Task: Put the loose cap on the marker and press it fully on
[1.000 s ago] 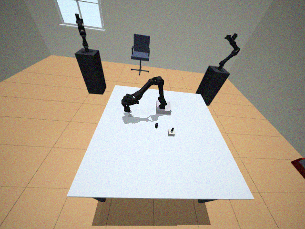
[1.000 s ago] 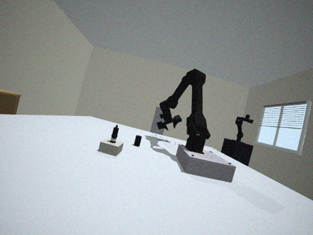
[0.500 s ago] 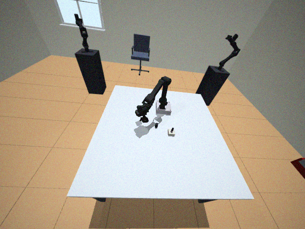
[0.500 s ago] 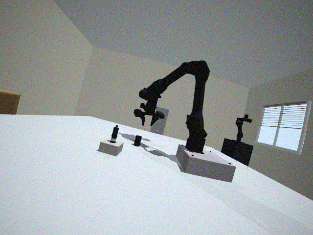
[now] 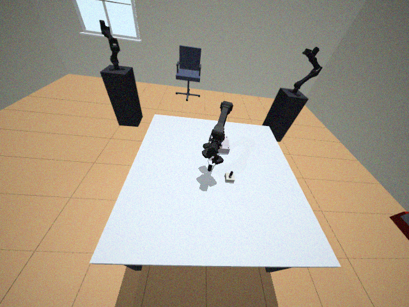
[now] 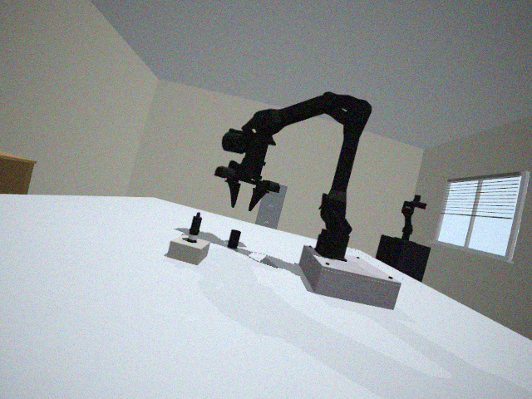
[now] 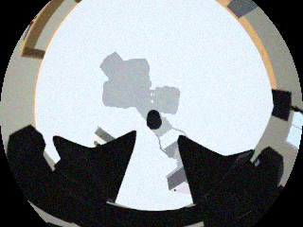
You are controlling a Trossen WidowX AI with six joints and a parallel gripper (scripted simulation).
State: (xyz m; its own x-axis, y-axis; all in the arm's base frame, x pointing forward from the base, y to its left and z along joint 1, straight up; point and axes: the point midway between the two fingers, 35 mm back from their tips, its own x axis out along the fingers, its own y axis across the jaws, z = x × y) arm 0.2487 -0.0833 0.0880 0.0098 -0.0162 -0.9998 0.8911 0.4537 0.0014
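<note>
My gripper tip is now 1 cm to the right of the dark marker cap and 9 cm above it. From my gripper tip the other things lie so: cream holder block 7 cm ahead, 15 cm to the left, 9 cm below.
</note>
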